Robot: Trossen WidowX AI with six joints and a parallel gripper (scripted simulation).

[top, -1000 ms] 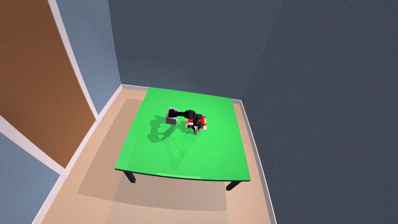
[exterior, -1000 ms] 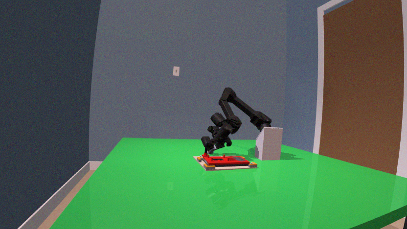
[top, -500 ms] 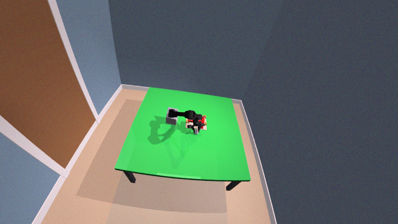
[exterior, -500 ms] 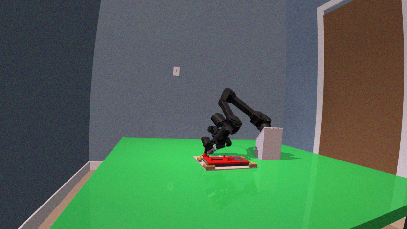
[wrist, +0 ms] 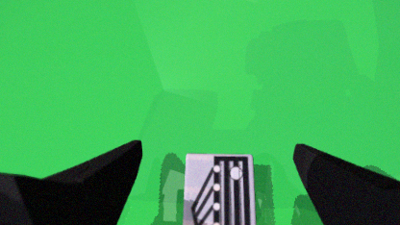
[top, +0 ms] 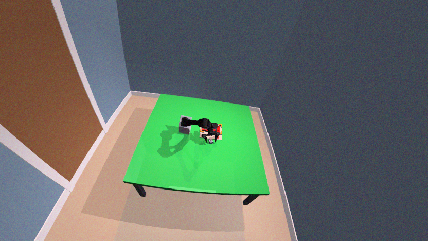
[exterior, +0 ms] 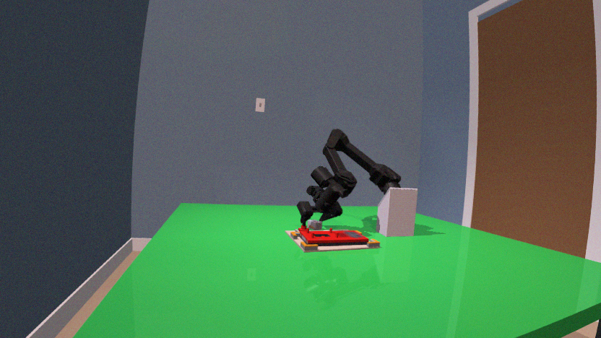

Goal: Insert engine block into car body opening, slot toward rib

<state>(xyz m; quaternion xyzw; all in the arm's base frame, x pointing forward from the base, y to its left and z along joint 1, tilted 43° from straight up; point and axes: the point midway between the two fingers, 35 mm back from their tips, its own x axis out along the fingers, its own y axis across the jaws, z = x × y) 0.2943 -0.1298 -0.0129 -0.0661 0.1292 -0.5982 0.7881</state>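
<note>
Right now the engine block is 30 mm to the left of my gripper tip, 10 mm below it and 10 mm behind it.
</note>
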